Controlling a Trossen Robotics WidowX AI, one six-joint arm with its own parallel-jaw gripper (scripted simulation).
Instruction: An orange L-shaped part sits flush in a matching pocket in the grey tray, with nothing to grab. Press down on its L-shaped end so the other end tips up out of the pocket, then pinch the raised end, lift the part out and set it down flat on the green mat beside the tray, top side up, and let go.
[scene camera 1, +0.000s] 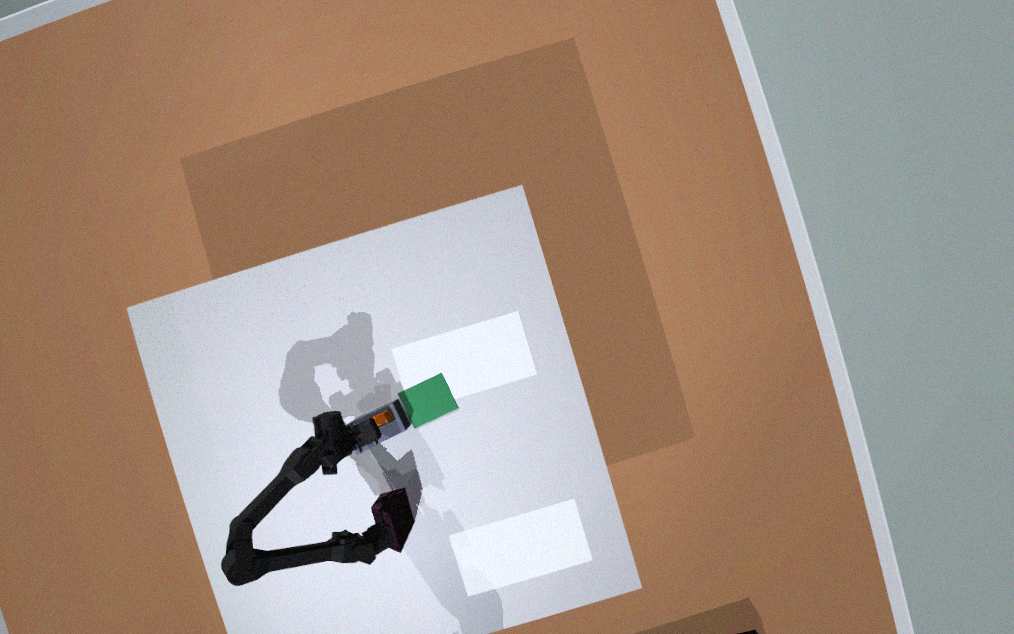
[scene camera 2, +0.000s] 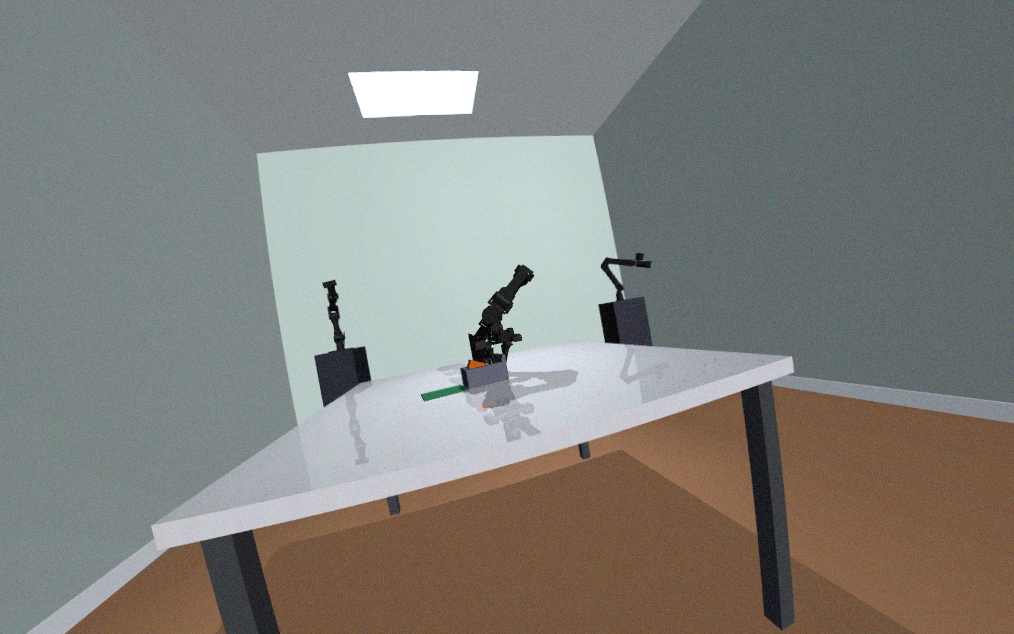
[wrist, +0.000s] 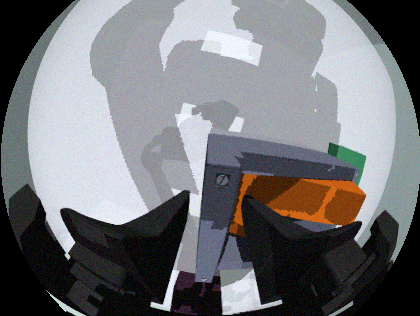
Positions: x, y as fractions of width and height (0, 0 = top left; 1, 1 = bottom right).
Scene:
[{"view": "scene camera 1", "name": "my gripper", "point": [0.35, 0.68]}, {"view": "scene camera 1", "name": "green mat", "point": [0.43, 0.63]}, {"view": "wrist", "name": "my gripper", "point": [0.52, 0.63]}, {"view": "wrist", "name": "orange L-shaped part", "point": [0.78, 0.64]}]

